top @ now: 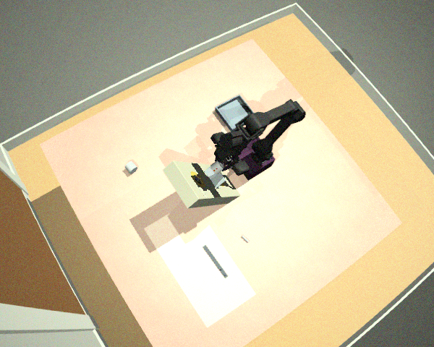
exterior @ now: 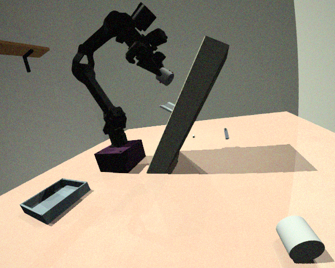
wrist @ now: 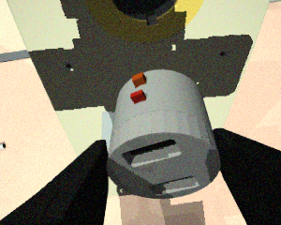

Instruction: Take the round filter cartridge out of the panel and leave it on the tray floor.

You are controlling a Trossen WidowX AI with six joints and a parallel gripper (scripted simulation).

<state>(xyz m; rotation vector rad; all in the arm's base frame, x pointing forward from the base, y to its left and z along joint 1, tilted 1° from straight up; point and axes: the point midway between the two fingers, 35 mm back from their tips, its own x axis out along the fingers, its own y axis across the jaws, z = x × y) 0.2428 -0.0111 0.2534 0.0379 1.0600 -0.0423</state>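
Right now the blue-grey tray is 340 mm behind my gripper tip, 300 mm below it and 270 mm to the right of it. Round my gripper tip: round filter cartridge: right at my gripper tip.
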